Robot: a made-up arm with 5 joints. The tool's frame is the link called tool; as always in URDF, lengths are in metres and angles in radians.
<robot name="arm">
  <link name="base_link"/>
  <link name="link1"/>
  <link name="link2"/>
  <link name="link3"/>
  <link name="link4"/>
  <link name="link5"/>
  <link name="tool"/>
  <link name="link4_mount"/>
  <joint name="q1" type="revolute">
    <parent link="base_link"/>
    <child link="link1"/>
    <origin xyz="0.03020 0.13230 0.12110" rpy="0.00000 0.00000 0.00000"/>
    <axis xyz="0 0 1"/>
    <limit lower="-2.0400" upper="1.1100"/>
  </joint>
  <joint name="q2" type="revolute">
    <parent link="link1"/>
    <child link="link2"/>
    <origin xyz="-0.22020 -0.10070 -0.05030" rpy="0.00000 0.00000 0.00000"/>
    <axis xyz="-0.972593 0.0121 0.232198"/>
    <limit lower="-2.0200" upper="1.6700"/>
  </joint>
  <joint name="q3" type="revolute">
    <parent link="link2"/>
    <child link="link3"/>
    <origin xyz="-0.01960 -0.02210 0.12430" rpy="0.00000 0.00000 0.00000"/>
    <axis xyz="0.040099 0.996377 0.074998"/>
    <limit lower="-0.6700" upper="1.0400"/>
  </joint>
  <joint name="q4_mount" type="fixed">
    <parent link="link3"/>
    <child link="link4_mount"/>
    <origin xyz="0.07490 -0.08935 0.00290" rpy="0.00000 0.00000 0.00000"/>
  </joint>
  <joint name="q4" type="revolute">
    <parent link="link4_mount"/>
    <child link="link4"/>
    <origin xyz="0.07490 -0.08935 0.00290" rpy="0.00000 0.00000 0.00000"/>
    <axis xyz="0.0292 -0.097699 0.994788"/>
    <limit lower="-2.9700" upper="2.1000"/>
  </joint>
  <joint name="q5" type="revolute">
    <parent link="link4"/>
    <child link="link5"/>
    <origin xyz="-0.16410 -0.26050 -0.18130" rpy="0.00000 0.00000 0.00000"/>
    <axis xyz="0 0 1"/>
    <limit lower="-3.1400" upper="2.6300"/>
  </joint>
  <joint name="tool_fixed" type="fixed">
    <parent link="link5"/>
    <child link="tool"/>
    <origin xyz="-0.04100 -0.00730 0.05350" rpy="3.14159 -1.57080 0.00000"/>
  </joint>
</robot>
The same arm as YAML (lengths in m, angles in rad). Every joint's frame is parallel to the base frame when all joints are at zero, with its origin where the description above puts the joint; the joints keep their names.
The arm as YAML. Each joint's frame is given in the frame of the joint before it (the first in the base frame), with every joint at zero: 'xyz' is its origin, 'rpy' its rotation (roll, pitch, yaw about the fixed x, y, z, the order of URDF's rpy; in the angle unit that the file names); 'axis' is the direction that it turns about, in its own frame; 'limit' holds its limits. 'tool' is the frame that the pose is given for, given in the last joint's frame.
units:
  length: m
  angle: rad
joints:
  - name: q1
    type: revolute
    origin:
      xyz: [0.0302, 0.1323, 0.1211]
      rpy: [0.0, 0.0, 0.0]
    axis: [0.0, 0.0, 1.0]
    limit:
      lower: -2.04
      upper: 1.11
  - name: q2
    type: revolute
    origin:
      xyz: [-0.2202, -0.1007, -0.0503]
      rpy: [0.0, 0.0, 0.0]
    axis: [-0.972593, 0.0121, 0.232198]
    limit:
      lower: -2.02
      upper: 1.67
  - name: q3
    type: revolute
    origin:
      xyz: [-0.0196, -0.0221, 0.1243]
      rpy: [0.0, 0.0, 0.0]
    axis: [0.040099, 0.996377, 0.074998]
    limit:
      lower: -0.67
      upper: 1.04
  - name: q4
    type: revolute
    origin:
      xyz: [0.1498, -0.1787, 0.0058]
      rpy: [0.0, 0.0, 0.0]
    axis: [0.0292, -0.097699, 0.994788]
    limit:
      lower: -2.97
      upper: 2.1
  - name: q5
    type: revolute
    origin:
      xyz: [-0.1641, -0.2605, -0.1813]
      rpy: [0.0, 0.0, 0.0]
    axis: [0.0, 0.0, 1.0]
    limit:
      lower: -3.14
      upper: 2.63
tool:
  origin:
    xyz: [-0.041, -0.0073, 0.0535]
    rpy: [3.1416, -1.5708, 0.0]

